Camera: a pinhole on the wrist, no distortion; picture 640 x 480 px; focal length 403.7 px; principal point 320.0 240.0 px. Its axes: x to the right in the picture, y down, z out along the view. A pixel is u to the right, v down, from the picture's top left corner.
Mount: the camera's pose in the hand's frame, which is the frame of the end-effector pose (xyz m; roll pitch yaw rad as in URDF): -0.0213 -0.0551 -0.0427 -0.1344 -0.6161 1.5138
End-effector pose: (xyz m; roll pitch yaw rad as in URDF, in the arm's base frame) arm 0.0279 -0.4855 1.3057 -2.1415 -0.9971 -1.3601
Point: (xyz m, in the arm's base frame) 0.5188 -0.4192 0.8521
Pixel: 586.5 443.7
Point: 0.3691 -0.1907 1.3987
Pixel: 175.2 183.5
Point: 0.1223 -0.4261 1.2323
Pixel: 594.2 399.8
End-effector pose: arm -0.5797 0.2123 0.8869 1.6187 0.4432 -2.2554
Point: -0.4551 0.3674 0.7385
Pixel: 38.5 413.2
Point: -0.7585 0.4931 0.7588
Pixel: 478.4 200.5
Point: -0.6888 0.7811 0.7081
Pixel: 375.4 341.5
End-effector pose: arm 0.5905 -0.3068 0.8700 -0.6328 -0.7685 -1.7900
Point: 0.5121 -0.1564 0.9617
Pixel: 210.4 188.3
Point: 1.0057 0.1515 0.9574
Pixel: 610.5 439.4
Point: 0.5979 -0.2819 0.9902
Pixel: outside the picture
